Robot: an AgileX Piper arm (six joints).
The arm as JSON. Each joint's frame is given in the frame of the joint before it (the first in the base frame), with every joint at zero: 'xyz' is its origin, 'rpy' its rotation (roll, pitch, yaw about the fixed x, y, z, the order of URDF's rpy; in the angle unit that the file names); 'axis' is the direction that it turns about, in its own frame. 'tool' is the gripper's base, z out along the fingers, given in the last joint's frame.
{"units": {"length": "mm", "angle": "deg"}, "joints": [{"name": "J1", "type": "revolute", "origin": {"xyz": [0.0, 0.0, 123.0], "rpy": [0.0, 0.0, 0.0]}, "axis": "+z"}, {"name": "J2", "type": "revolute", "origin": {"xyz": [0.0, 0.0, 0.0], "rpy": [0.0, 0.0, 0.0]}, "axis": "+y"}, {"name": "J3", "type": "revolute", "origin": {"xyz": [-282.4, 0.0, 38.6], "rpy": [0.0, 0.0, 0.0]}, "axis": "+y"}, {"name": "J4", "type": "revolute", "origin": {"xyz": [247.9, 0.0, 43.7], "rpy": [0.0, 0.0, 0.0]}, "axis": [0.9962, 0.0, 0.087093]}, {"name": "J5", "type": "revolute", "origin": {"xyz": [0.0, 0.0, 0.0], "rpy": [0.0, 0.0, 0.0]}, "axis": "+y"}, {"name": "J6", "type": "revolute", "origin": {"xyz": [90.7, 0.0, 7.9], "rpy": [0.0, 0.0, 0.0]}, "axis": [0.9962, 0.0, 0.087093]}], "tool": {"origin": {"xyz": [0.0, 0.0, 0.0], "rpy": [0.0, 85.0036, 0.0]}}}
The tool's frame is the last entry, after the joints.
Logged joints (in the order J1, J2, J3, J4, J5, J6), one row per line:
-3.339, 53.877, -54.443, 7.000, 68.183, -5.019
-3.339, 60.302, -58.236, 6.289, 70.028, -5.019
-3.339, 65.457, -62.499, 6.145, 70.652, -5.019
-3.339, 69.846, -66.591, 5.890, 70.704, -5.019
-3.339, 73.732, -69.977, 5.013, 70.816, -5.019
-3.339, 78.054, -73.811, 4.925, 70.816, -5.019
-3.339, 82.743, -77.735, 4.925, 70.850, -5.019
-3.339, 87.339, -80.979, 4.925, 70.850, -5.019
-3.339, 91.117, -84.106, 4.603, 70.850, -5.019
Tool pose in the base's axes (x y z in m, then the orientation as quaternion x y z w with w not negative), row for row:
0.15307, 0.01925, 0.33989, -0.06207, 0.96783, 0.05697, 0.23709
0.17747, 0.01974, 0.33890, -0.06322, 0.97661, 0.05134, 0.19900
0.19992, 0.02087, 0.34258, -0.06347, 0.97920, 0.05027, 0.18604
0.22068, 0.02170, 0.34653, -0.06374, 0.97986, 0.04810, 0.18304
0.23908, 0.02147, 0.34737, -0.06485, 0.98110, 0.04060, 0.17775
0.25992, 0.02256, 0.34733, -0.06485, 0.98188, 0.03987, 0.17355
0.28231, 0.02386, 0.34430, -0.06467, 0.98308, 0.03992, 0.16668
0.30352, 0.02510, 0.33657, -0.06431, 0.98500, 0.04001, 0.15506
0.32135, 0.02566, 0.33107, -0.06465, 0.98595, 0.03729, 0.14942
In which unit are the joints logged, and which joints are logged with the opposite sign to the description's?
The joints are logged in degrees. Opposite sign: J1.
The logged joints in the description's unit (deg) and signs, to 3 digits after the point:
3.339, 53.877, -54.443, 7.000, 68.183, -5.019
3.339, 60.302, -58.236, 6.289, 70.028, -5.019
3.339, 65.457, -62.499, 6.145, 70.652, -5.019
3.339, 69.846, -66.591, 5.890, 70.704, -5.019
3.339, 73.732, -69.977, 5.013, 70.816, -5.019
3.339, 78.054, -73.811, 4.925, 70.816, -5.019
3.339, 82.743, -77.735, 4.925, 70.850, -5.019
3.339, 87.339, -80.979, 4.925, 70.850, -5.019
3.339, 91.117, -84.106, 4.603, 70.850, -5.019

